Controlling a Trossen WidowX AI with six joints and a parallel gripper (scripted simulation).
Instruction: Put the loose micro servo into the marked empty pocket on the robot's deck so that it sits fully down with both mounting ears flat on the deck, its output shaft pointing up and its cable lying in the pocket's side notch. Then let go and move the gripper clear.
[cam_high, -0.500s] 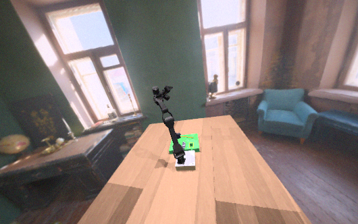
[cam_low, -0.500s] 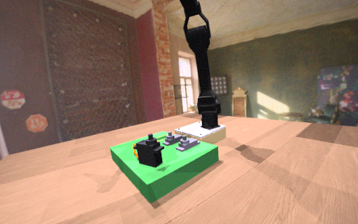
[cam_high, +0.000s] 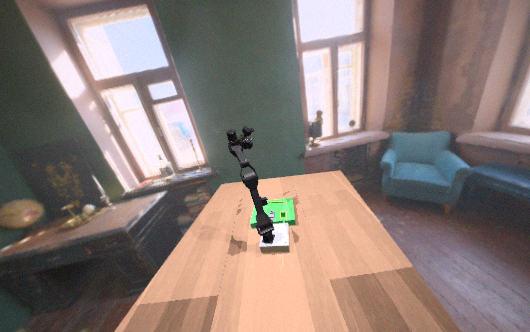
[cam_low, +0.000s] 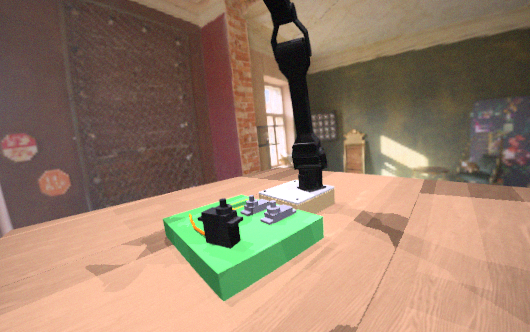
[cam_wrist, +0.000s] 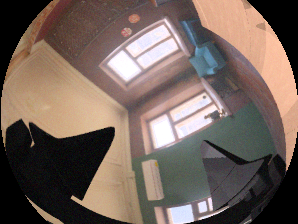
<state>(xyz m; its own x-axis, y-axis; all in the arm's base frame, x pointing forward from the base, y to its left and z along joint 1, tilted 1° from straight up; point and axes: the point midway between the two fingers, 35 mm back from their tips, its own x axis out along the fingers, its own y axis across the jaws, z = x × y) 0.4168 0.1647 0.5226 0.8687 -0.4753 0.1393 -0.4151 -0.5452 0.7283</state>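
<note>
Right now the green deck is 55 cm below my gripper tip, 15 cm behind it and 10 cm to the right of it.
</note>
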